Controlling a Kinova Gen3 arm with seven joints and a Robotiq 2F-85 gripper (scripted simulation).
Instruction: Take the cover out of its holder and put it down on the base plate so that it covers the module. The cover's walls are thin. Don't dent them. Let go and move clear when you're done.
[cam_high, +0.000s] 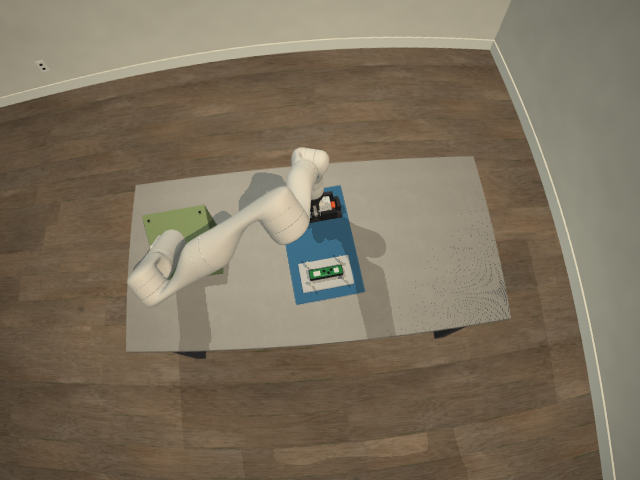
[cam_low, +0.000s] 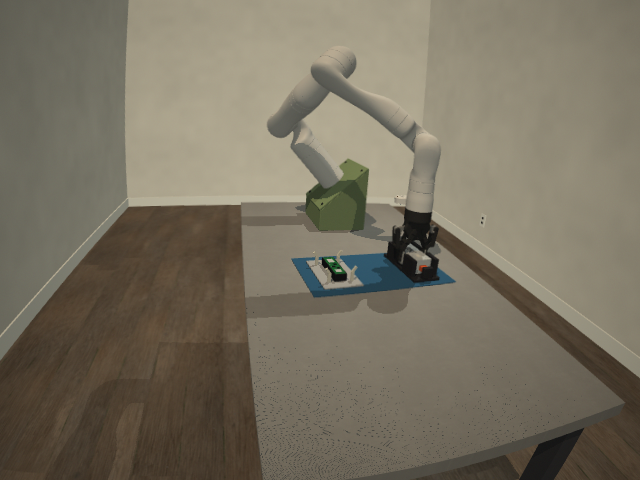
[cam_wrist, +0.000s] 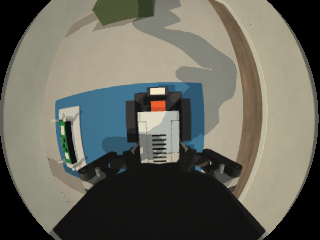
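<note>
My hand is right at the white cover.
</note>
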